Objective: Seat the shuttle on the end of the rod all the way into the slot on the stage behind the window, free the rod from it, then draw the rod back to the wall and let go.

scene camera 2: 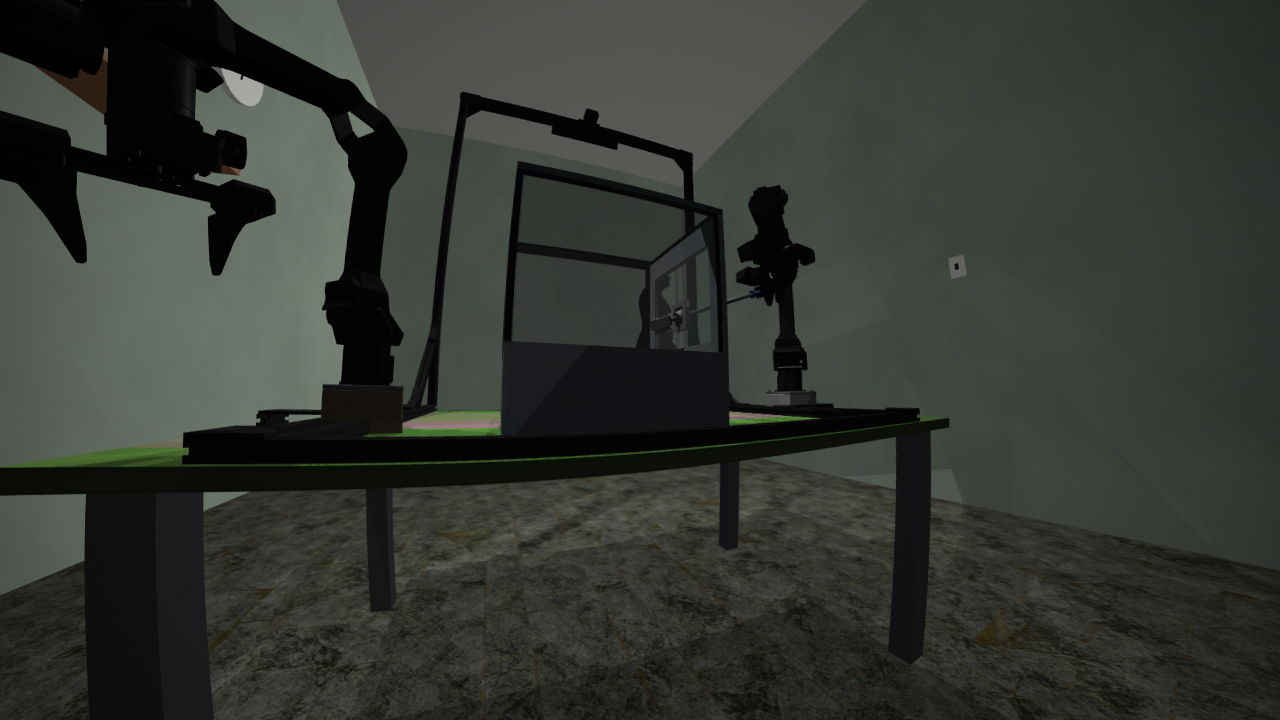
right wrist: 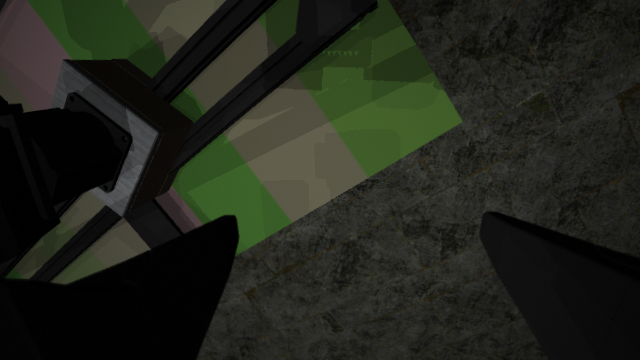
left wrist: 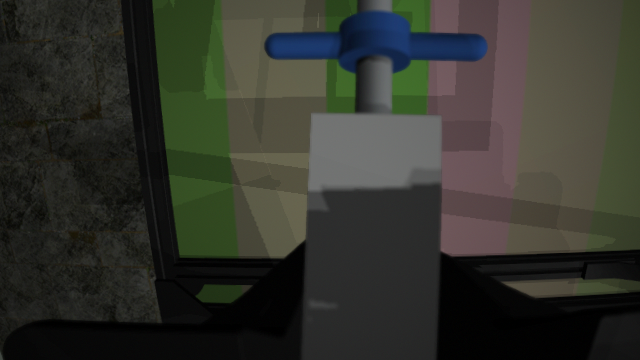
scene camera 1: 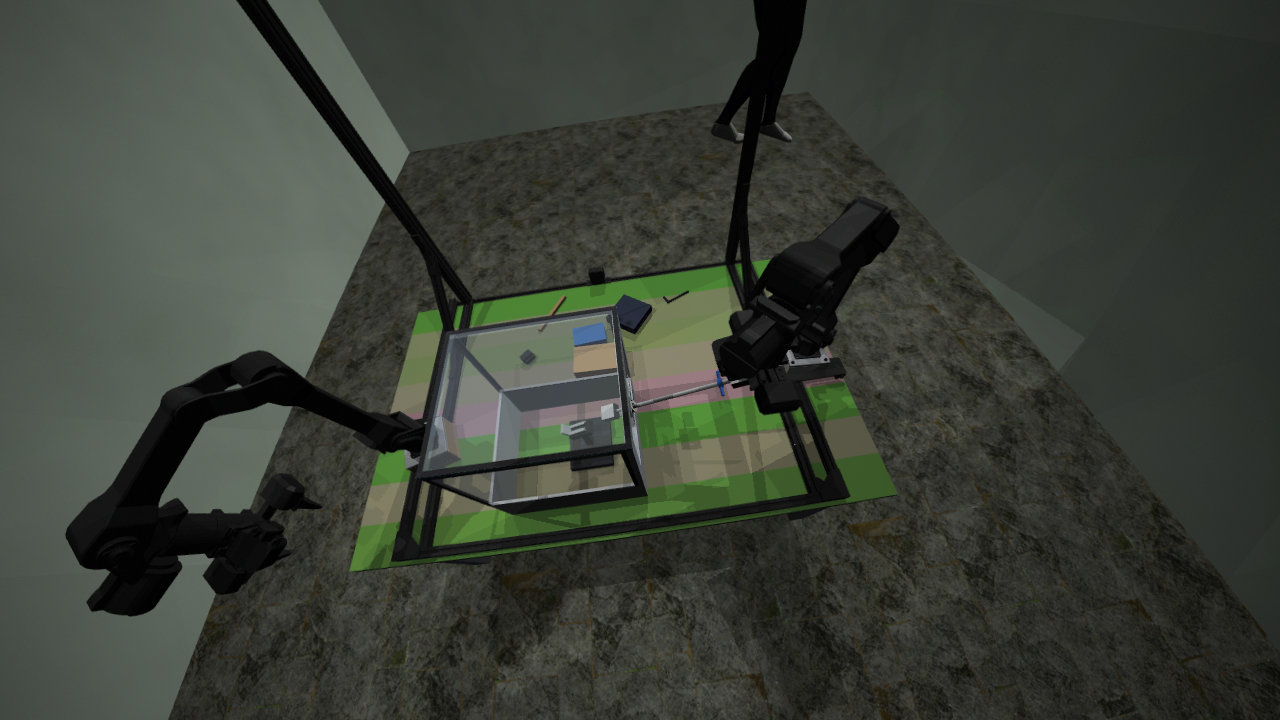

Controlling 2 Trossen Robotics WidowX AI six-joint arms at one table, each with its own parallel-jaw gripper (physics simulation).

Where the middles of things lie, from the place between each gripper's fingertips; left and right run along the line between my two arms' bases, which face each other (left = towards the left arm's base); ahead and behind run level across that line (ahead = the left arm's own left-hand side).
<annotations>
I see the thin rod (left wrist: 373, 231) 13 cm to the right of my left hand, 2 cm behind it and 1 cm below it. Also, from my left hand: glass box (scene camera 2: 615, 319) 37 cm to the right, 7 cm below, 5 cm behind.
Right now the glass box is 510 mm to the left of my right hand and 90 mm behind it. Also, from my right hand: thin rod: 750 mm to the left, 70 mm above, 50 mm behind.
</annotations>
